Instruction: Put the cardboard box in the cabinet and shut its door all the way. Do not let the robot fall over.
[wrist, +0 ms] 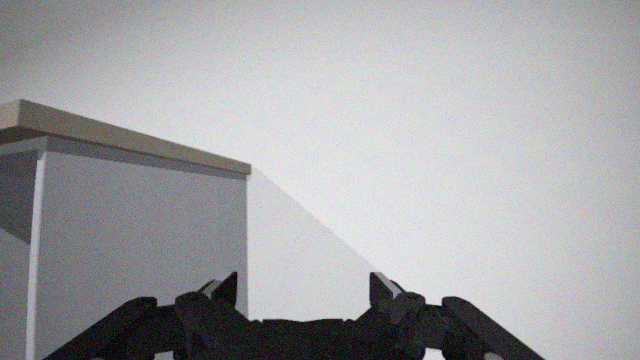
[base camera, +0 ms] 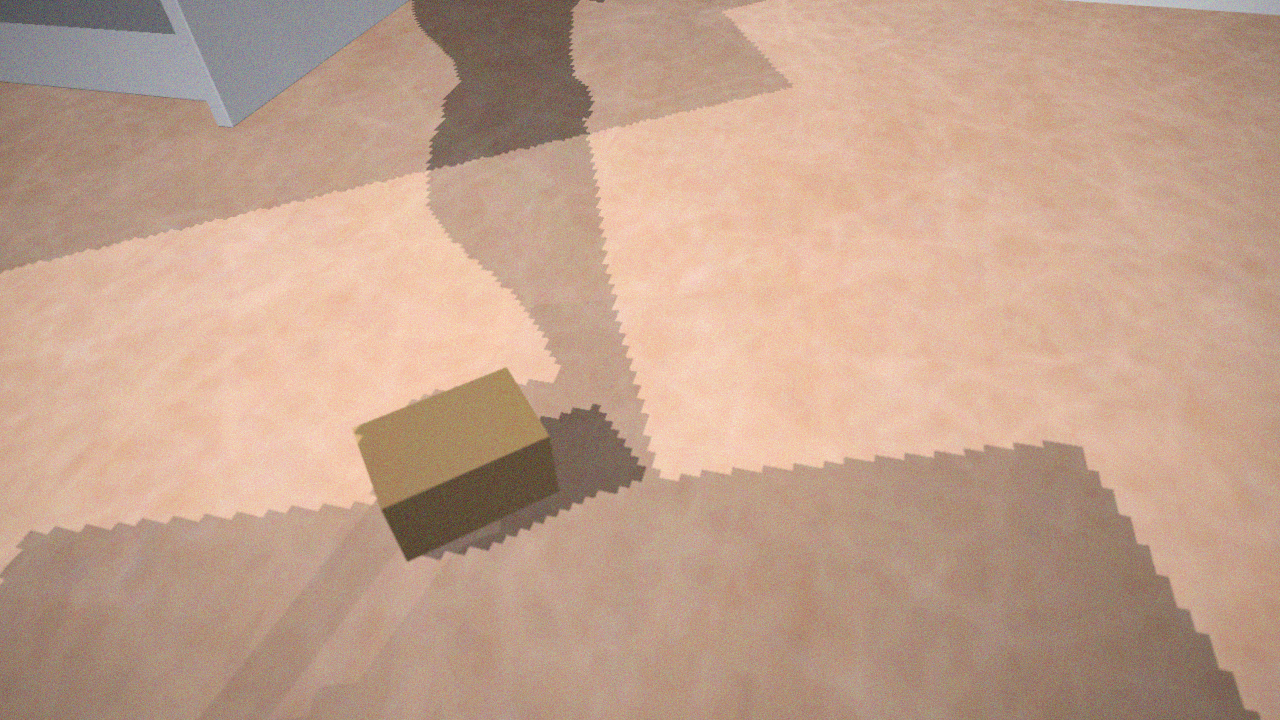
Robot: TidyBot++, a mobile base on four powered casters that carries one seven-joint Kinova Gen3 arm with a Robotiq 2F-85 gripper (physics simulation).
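Frame: origin at the arm's base, x right, y ahead, z up, level; millimetres.
Seen in the pictures: gripper, fingertip midpoint: [wrist: 304, 287].
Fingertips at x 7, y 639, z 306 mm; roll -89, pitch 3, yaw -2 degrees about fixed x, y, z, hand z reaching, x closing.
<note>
A point is followed by its place in that frame.
The cardboard box [base camera: 456, 447] @(z -346, x -84, y 345 mm) lies on the floor, a little left of the middle of the base camera view, turned at a slight angle. The cabinet [base camera: 295, 44] @(z -361, x -331, y 972 mm) [wrist: 145, 230] @(z 312, x -321, y 1001 mm) shows in part: its lower front corner at the top left of the base camera view, its right side and wooden top at the left of the wrist view. A strip of its open front shows at the wrist view's left edge; its door does not show. My gripper [wrist: 304, 287] @(z 306, x 7, y 639 mm) is open and empty, in front of the wall and the cabinet's right side. The box does not show in the wrist view.
A pale wall [wrist: 450, 150] @(z 509, x 485, y 1145 mm) rises behind and to the right of the cabinet. Its base shows at the top right of the base camera view. Shadows of the robot and the cabinet fall across the tan floor [base camera: 895, 268] @(z -396, x 225, y 527 mm).
</note>
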